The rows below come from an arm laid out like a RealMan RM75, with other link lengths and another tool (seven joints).
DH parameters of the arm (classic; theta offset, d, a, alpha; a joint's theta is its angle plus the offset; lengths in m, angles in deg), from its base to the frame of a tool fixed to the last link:
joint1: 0 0.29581 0 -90
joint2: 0 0 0 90
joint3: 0 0.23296 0 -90
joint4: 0 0 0 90
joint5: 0 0.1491 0 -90
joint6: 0 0 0 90
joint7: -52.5 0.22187 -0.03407 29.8
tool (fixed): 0 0.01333 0 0
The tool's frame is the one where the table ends.
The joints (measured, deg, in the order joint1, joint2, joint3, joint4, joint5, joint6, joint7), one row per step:
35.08, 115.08, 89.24, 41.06, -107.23, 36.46, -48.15
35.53, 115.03, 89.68, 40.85, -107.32, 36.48, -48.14
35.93, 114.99, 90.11, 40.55, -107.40, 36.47, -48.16
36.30, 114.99, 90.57, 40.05, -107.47, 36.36, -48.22
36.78, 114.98, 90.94, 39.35, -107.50, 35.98, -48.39
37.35, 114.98, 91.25, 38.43, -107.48, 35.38, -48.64
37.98, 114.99, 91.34, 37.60, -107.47, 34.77, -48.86
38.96, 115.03, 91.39, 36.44, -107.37, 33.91, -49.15
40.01, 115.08, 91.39, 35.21, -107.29, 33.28, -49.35
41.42, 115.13, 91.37, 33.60, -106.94, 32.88, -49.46
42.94, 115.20, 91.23, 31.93, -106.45, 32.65, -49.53
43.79, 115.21, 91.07, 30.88, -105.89, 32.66, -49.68
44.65, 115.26, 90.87, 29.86, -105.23, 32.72, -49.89
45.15, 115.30, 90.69, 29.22, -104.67, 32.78, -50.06
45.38, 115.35, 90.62, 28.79, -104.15, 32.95, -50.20
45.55, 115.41, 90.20, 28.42, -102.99, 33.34, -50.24
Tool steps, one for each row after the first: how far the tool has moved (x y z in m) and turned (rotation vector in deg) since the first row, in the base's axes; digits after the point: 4 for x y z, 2 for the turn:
-0.0016, 0.0025, 0.0014, 0.25, 0.06, 0.09
-0.0025, 0.0047, 0.0026, 0.48, 0.10, 0.08
-0.0022, 0.0067, 0.0036, 0.73, 0.10, -0.12
-0.0016, 0.0093, 0.0046, 1.11, -0.08, -0.28
-0.0004, 0.0122, 0.0055, 1.58, -0.37, -0.47
-0.0001, 0.0149, 0.0058, 1.92, -0.75, -0.45
-0.0007, 0.0187, 0.0059, 2.36, -1.22, -0.33
-0.0016, 0.0217, 0.0051, 2.51, -1.66, -0.24
-0.0038, 0.0246, 0.0033, 2.37, -1.88, -0.29
-0.0069, 0.0268, 0.0007, 1.99, -2.01, -0.33
-0.0085, 0.0275, -0.0011, 1.62, -1.97, -0.43
-0.0107, 0.0278, -0.0033, 1.18, -1.86, -0.47
-0.0121, 0.0277, -0.0048, 0.87, -1.71, -0.54
-0.0128, 0.0270, -0.0061, 0.58, -1.42, -0.74
-0.0147, 0.0251, -0.0085, 0.01, -0.65, -1.13

